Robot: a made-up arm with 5 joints.
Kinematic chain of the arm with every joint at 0, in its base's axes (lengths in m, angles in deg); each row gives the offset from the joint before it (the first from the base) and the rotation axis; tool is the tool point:
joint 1: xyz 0 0 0.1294 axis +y
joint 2: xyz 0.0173 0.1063 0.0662 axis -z
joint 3: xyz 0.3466 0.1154 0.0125 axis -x
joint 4: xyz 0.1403 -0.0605 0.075 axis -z
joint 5: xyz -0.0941 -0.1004 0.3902 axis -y
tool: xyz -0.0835 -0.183 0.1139
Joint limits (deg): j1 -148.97..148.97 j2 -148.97..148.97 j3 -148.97..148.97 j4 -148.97..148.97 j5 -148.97..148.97
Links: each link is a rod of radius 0.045 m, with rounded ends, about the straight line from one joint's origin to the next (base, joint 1, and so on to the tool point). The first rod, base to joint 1, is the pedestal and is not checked.
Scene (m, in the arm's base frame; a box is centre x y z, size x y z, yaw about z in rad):
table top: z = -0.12
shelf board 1: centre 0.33 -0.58 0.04 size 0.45 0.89 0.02 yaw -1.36
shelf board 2: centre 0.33 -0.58 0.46 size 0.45 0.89 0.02 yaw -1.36
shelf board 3: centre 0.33 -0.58 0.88 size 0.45 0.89 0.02 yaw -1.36
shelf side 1: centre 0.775 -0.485 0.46 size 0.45 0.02 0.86 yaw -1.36
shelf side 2: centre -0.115 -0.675 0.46 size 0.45 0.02 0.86 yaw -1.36
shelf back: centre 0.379 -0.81 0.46 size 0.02 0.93 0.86 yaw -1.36
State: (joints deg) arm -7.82 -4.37 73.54 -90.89 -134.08
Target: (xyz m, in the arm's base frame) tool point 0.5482 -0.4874 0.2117
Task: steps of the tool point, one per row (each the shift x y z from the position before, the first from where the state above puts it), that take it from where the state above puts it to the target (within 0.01 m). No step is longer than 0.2 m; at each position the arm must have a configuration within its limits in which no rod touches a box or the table.
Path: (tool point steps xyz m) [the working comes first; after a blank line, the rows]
Joints at the target: 33.62 31.73 -18.75 -26.82 -148.97
Straight joint move there: touches shelf side 1.

1: 0.0172 -0.0763 0.1026
2: 0.0188 -0.1261 0.0631
3: 0.0104 -0.1558 0.0105
4: -0.0092 -0.1604 -0.0432
5: -0.0373 -0.1410 -0.0840
6: -0.0653 -0.1037 -0.1033
7: -0.0836 -0.0591 -0.0991
8: -0.0850 -0.0184 -0.0783
9: 0.0203 -0.1004 -0.0257
10: 0.0209 -0.0942 -0.0077
11: 0.0189 -0.0846 0.0095
12: 0.0148 -0.0709 0.0238

